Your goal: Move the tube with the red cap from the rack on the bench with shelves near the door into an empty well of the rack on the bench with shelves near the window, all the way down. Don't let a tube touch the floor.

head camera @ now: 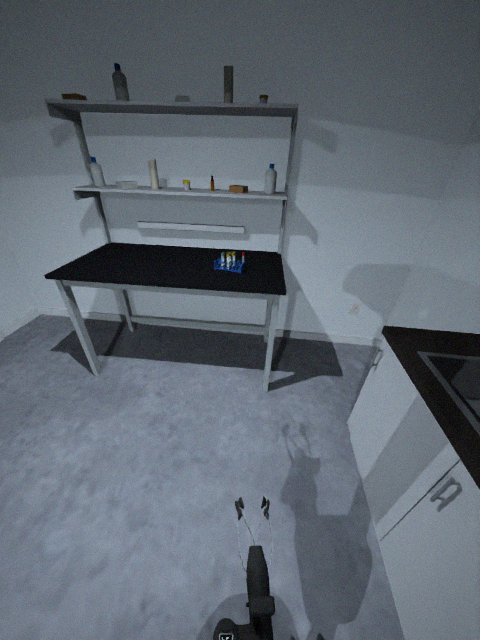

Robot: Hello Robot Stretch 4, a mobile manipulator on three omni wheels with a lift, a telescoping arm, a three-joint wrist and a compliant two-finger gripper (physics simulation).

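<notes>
A blue rack stands on the right part of the black bench top, below two wall shelves. The tube with the red cap stands upright at the rack's right back. Several tubes with yellow or white caps stand in the rack's left and middle part. My gripper is open, with its two fingertips apart and bare floor showing between them. It is low in the view, far in front of the bench and away from the rack. Whether this bench is near the door or the window does not show.
The bench's front legs stand on the grey floor. The lower shelf and the upper shelf hold bottles, boxes and small jars. A white cabinet with a dark worktop stands at the right, near my arm's side.
</notes>
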